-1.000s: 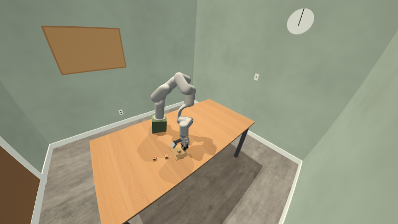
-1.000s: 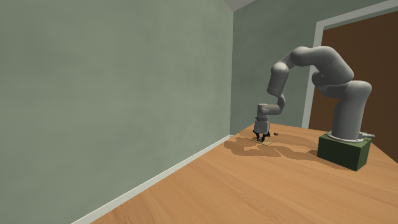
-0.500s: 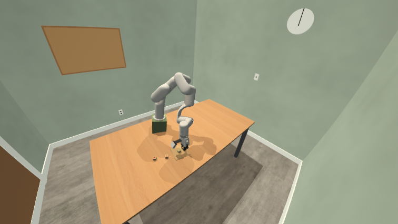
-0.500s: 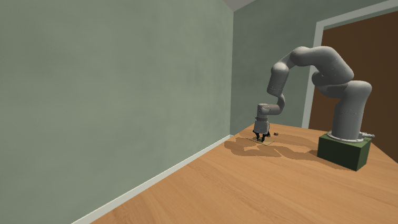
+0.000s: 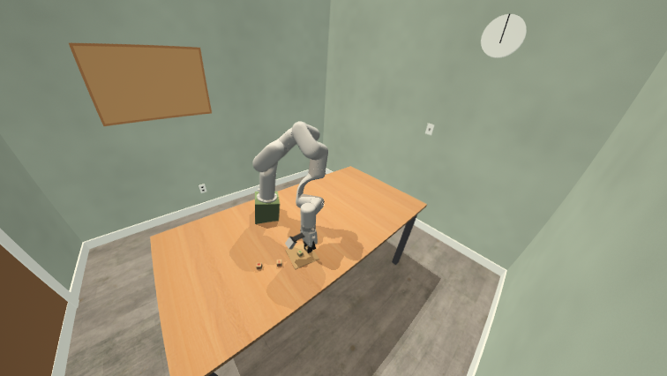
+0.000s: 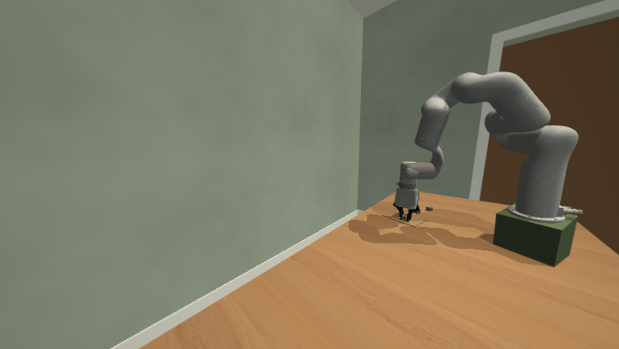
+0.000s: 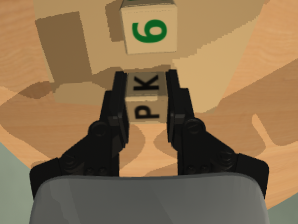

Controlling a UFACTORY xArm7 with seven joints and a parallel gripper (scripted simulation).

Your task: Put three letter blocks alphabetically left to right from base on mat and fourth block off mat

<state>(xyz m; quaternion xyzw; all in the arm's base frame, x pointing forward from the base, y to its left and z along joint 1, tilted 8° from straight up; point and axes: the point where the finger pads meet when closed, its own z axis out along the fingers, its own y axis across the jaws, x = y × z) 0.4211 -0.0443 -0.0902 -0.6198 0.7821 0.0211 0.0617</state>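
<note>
Now: hand 1 cm past the green-topped block, 5 cm to the left of it and 1 cm above it. Round my hand: tan mat (1 cm behind, 4 cm to the right, 3 cm below).
</note>
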